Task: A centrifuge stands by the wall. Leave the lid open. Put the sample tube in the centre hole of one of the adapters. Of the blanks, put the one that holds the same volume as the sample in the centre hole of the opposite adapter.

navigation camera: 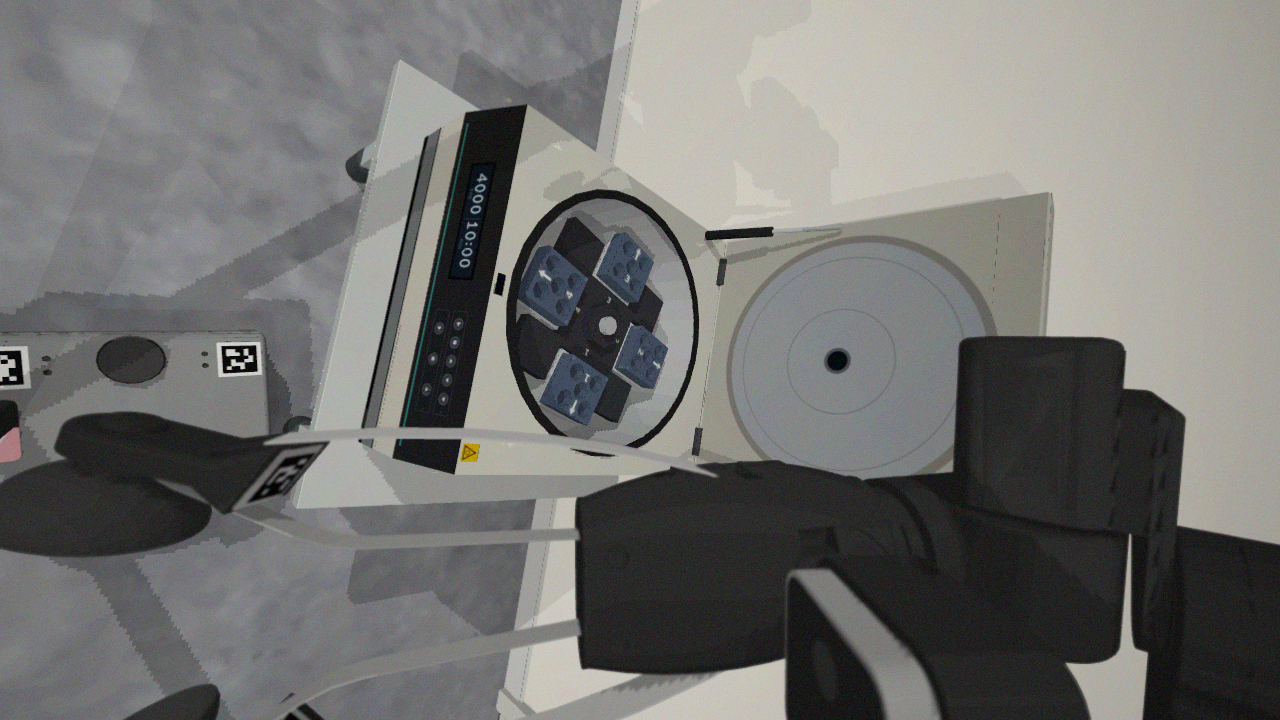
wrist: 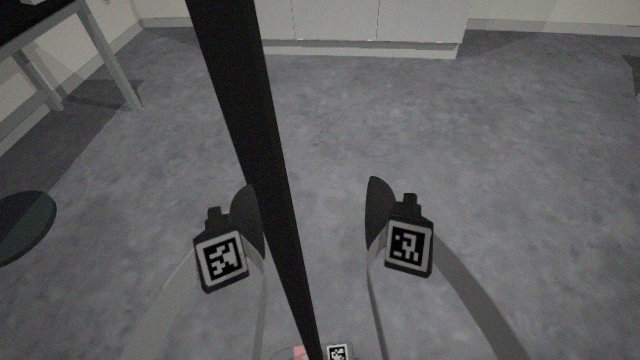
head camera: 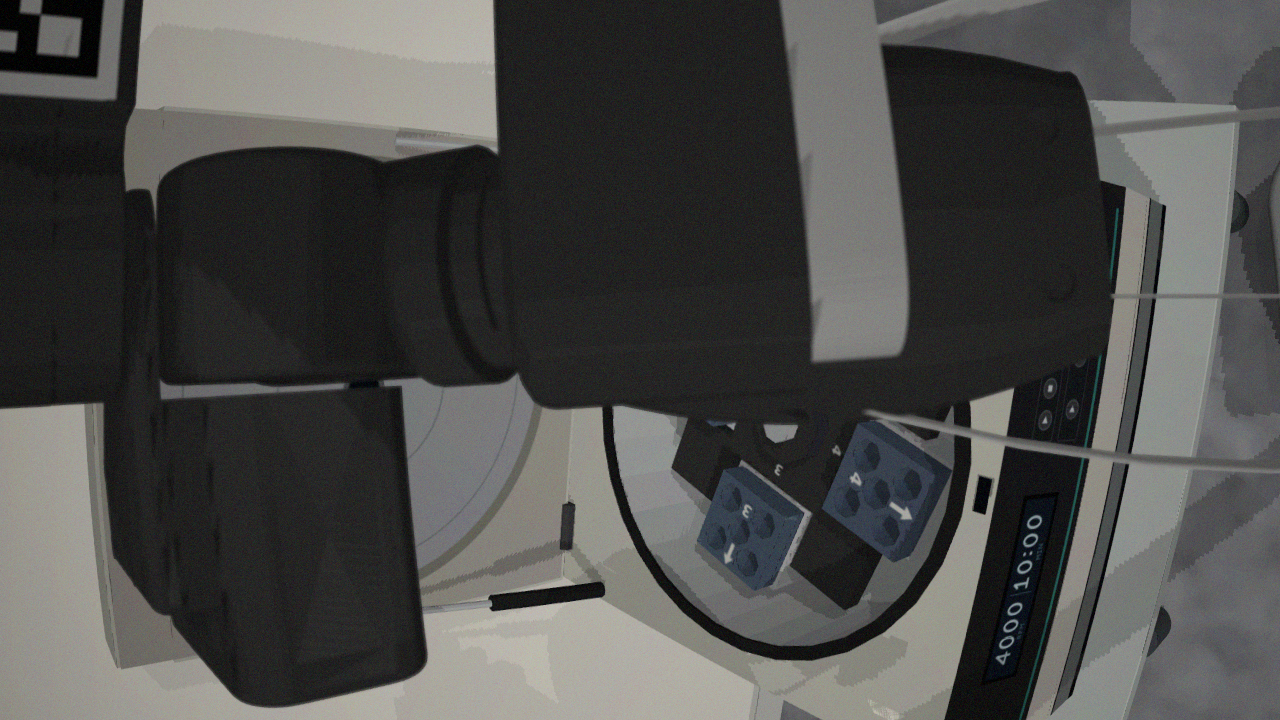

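Seen in the pictures: gripper, fingertip midpoint: (navigation camera: 13,646) (wrist: 313,206); robot's base, link origin: (navigation camera: 132,357).
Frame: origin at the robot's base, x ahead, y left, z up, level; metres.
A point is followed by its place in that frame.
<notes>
The centrifuge (head camera: 921,631) @[z 0.647, x 0.240, y -0.421 m] (navigation camera: 572,170) @[z 0.647, x 0.305, y -0.493 m] has its lid (head camera: 474,465) @[z 0.794, x 0.087, y -0.895 m] (navigation camera: 805,304) @[z 0.862, x 0.099, y -0.895 m] open. In its bowl sit the blue adapters: number 3 (head camera: 751,528) @[z 0.612, x 0.167, y -0.650 m] (navigation camera: 623,266) @[z 0.610, x 0.171, y -0.646 m], number 4 (head camera: 886,488) @[z 0.525, x 0.133, y -0.535 m] (navigation camera: 553,286) @[z 0.528, x 0.131, y -0.543 m], number 1 (navigation camera: 573,387) @[z 0.612, x -0.049, y -0.520 m] and number 2 (navigation camera: 640,356) @[z 0.612, x -0.003, y -0.693 m]. 1 faces 3 and 2 faces 4; no tube shows in their holes. My gripper (navigation camera: 138,604) (wrist: 313,206) @[z 1.062, x -0.021, y 0.020 m] is open, with nothing between its fingers. It is above and to one side of the centrifuge; in the head camera its body hides part of the bowl and its fingertips are out of view. The sample tube and blanks do not show.
My mast (wrist: 250,125) @[z 1.050, x -0.066, y 0.116 m] crosses the wrist view in front of the floor. My base (navigation camera: 179,394) @[z 0.160, x -0.057, y -0.050 m] is on the floor before the centrifuge. In the wrist view a bench leg (wrist: 107,55) @[z 0.413, x -1.153, y 1.737 m] and a round stool base (wrist: 25,225) @[z 0.030, x -1.451, y 0.841 m] are at left, and a white cabinet (wrist: 340,20) @[z 0.295, x 0.269, y 2.185 m] is at the back.
</notes>
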